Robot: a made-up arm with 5 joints.
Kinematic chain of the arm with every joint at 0, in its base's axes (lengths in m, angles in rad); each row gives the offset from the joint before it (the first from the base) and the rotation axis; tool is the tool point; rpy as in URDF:
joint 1: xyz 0.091 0 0.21 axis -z
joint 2: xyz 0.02 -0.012 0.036 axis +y
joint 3: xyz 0.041 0 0.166 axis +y
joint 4: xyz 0.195 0 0.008 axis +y
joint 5: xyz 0.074 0.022 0 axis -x
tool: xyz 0 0 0 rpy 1.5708 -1.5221 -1.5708
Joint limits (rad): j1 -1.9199..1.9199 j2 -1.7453..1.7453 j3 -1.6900..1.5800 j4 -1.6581..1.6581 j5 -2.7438..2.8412
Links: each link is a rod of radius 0.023 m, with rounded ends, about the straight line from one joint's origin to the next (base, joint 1, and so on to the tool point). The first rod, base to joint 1, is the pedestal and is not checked.
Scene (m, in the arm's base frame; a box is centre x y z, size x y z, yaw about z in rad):
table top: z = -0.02
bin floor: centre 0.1 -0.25 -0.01 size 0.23 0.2 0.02 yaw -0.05
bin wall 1: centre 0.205 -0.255 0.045 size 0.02 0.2 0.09 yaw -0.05
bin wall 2: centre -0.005 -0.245 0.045 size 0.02 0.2 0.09 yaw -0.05
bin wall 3: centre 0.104 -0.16 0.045 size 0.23 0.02 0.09 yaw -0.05
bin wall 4: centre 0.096 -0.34 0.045 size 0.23 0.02 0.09 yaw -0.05
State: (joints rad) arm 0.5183 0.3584 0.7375 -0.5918 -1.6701
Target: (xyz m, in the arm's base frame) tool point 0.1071 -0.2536 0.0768
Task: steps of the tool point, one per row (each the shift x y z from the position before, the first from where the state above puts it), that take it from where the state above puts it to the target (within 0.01 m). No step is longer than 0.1 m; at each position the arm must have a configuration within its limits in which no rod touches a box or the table.
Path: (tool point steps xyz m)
1: -0.0410 -0.0609 0.0122
2: -0.0563 -0.0475 0.0124
3: -0.0646 -0.0252 -0.0651
4: -0.0682 0.0089 -0.0643

